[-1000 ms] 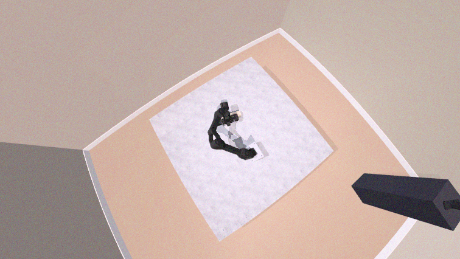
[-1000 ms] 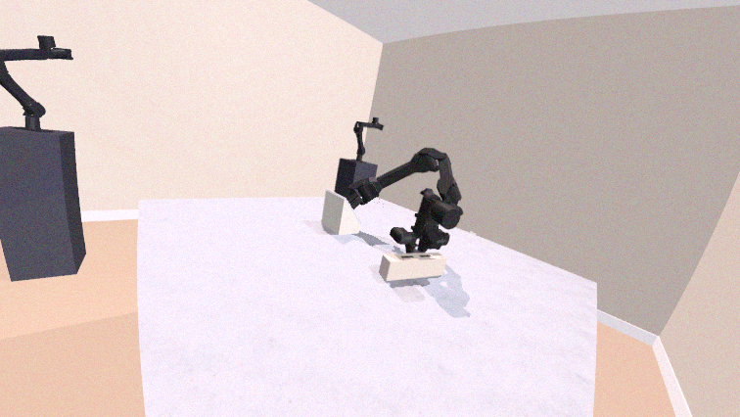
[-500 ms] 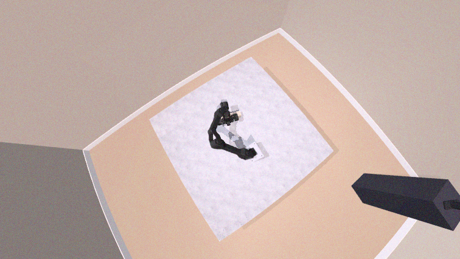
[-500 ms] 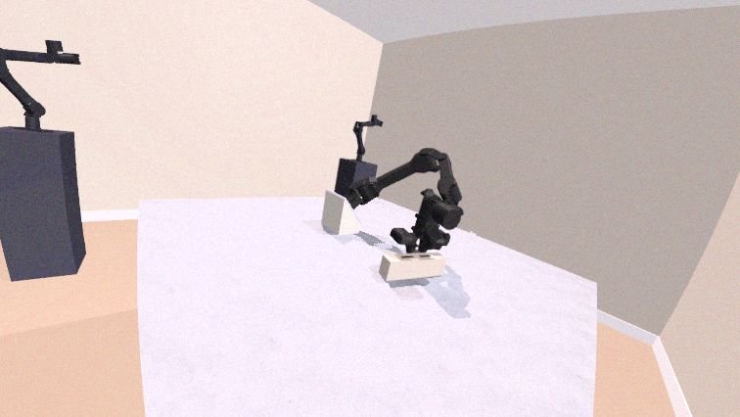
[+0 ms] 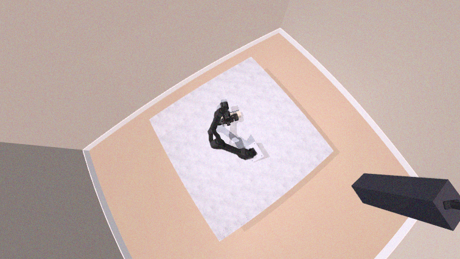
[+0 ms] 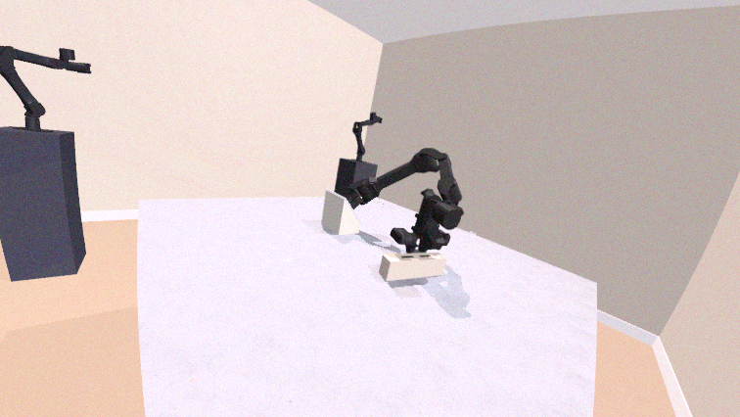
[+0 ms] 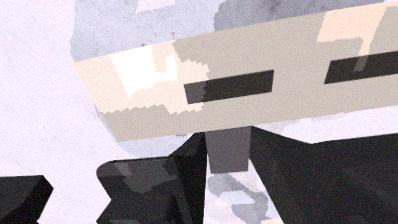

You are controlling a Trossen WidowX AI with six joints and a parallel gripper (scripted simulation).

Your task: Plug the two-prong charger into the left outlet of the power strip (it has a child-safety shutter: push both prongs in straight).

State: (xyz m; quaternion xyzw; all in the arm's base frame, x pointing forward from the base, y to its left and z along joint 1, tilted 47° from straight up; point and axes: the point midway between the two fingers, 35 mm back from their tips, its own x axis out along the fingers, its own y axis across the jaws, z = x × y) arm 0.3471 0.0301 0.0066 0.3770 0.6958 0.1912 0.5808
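Now: the grey two-prong charger 20 mm ahead of my gripper tip, 10 mm to the right of it and 10 mm above it.
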